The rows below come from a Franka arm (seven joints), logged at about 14 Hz.
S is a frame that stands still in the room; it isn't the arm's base.
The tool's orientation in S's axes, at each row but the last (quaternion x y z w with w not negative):
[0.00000, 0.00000, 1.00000, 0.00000]
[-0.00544, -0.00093, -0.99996, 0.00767]
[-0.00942, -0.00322, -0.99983, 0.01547]
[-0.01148, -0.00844, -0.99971, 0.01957]
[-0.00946, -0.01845, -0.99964, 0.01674]
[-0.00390, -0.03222, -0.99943, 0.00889]
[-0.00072, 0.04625, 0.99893, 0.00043]
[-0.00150, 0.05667, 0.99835, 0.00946]
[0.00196, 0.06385, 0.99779, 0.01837]
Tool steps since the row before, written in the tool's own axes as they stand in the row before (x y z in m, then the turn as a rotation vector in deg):
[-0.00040, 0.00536, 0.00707, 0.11, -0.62, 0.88]
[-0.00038, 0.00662, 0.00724, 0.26, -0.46, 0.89]
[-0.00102, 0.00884, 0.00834, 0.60, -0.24, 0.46]
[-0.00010, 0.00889, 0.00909, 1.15, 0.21, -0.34]
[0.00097, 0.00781, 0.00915, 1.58, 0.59, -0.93]
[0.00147, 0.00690, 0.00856, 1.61, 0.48, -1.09]
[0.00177, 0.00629, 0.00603, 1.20, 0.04, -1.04]
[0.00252, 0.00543, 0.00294, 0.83, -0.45, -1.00]
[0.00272, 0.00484, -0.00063, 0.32, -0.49, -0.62]
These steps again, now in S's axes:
[0.00040, -0.00536, 0.00707, -0.11, 0.62, 0.88]
[0.00056, -0.00660, 0.00725, -0.26, 0.46, 0.89]
[0.00145, -0.00875, 0.00837, -0.60, 0.22, 0.47]
[0.00066, -0.00872, 0.00923, -1.15, -0.26, -0.31]
[-0.00054, -0.00749, 0.00945, -1.58, -0.68, -0.88]
[-0.00128, -0.00636, 0.00900, -1.61, -0.58, -1.04]
[-0.00178, -0.00570, 0.00658, -1.20, -0.13, -1.03]
[-0.00263, -0.00501, 0.00353, -0.82, 0.35, -1.05]
[-0.00290, -0.00478, 0.00000, -0.31, 0.42, -0.68]

